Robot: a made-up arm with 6 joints.
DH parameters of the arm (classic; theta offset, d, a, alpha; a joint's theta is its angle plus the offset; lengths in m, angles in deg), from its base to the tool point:
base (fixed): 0 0 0 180
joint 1: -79.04 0 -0.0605 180
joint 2: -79.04 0.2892 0.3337 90
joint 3: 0 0.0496 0.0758 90
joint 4: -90 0.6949 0.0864 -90
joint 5: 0 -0.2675 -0.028 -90
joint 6: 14.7 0 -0.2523 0
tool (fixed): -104.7 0.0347 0 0
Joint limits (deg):
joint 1: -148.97..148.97
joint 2: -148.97..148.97
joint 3: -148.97..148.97
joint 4: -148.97..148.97
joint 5: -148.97..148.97
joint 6: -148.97..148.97
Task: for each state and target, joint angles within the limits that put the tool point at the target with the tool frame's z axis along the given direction. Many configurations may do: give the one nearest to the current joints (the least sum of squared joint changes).
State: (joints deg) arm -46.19 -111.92 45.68 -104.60 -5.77 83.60
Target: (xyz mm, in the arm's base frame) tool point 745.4 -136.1 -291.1 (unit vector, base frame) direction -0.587 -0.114 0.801
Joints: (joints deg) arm -85.91 -78.46 33.85 -126.73 -3.54 107.28
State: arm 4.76 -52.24 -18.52 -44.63 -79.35 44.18
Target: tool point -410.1 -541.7 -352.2 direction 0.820 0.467 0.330
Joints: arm 39.91 -86.38 28.70 -57.24 -45.29 91.45
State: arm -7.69 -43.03 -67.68 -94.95 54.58 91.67
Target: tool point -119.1 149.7 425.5 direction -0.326 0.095 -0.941
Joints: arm 8.61 -81.03 -102.89 -70.89 83.38 115.25
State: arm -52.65 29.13 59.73 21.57 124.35 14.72
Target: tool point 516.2 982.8 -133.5 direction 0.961 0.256 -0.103
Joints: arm -41.15 15.72 70.50 -12.70 137.03 11.33
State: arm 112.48 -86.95 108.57 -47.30 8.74 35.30
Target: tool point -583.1 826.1 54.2 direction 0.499 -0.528 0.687
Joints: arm 125.23 -106.89 69.73 -79.96 23.58 83.76
